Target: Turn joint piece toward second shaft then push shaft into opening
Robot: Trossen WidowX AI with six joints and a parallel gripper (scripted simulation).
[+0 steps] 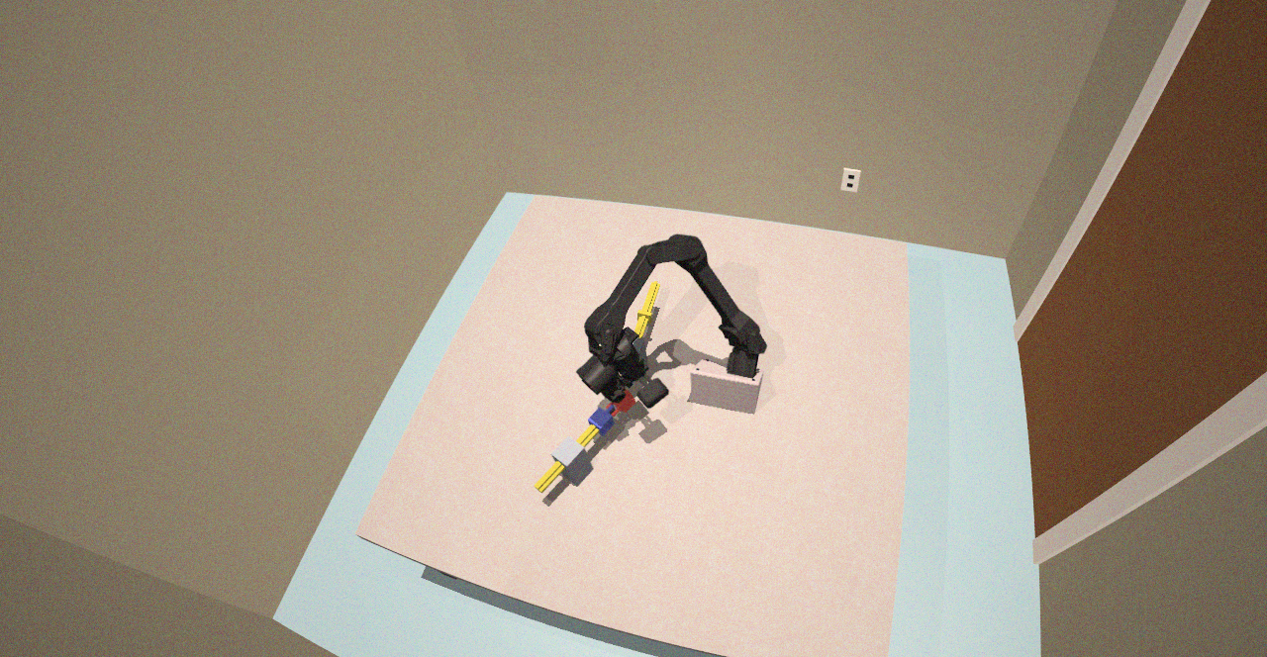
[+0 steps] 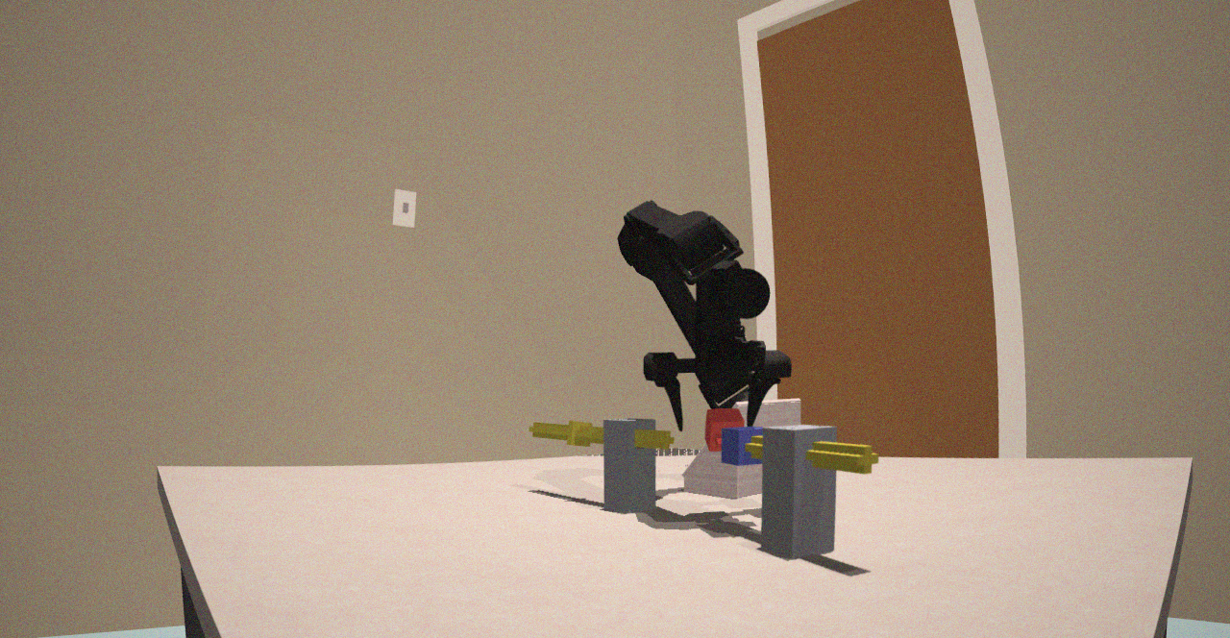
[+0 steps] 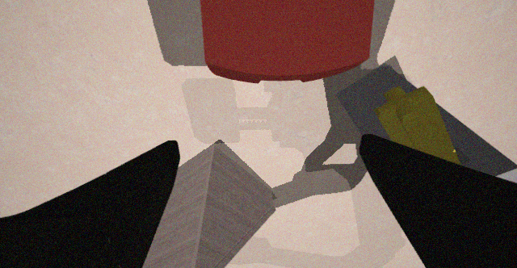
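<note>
The red joint piece is 4 cm ahead of my gripper tip and 5 cm to the left of it.
</note>
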